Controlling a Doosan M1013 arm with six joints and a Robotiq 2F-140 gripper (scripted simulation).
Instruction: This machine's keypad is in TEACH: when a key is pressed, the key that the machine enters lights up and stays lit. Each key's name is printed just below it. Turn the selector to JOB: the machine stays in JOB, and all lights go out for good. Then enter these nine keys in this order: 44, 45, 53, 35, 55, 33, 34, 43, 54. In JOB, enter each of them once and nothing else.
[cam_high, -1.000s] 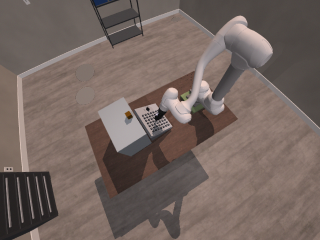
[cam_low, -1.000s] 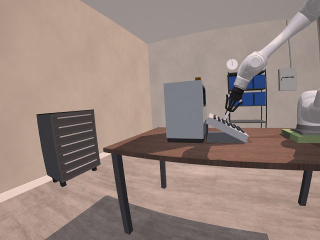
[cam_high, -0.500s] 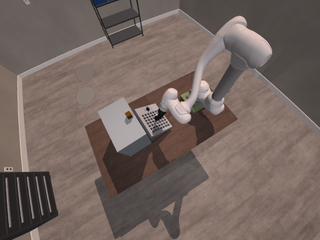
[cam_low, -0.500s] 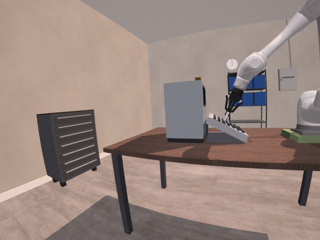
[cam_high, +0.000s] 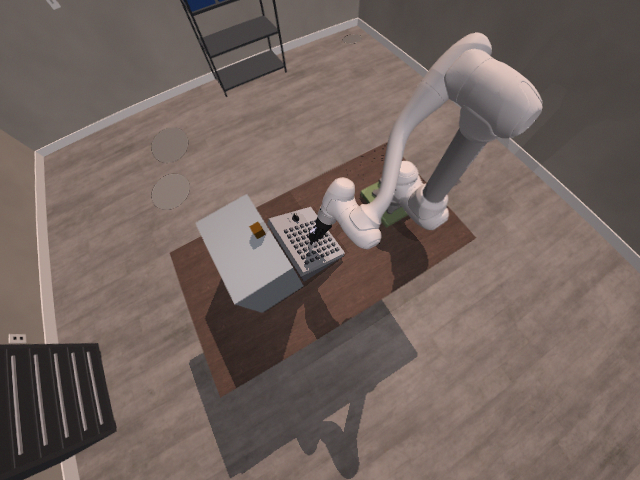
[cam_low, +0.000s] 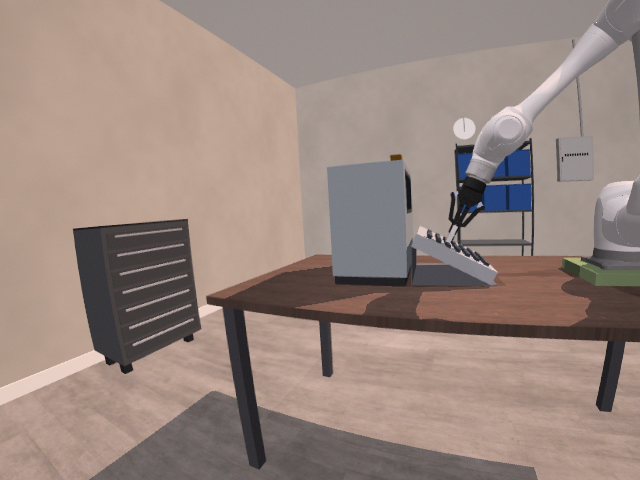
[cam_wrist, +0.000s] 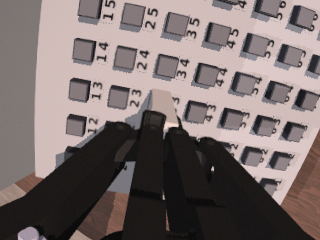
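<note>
Now: hand 4 cm above the key 44, 3 cm to the left of it and 1 cm past it. Round my hand: black selector knob (20 cm to the right, 4 cm below, 1 cm behind); sloped keypad (8 cm to the right, 8 cm below, 1 cm ahead).
</note>
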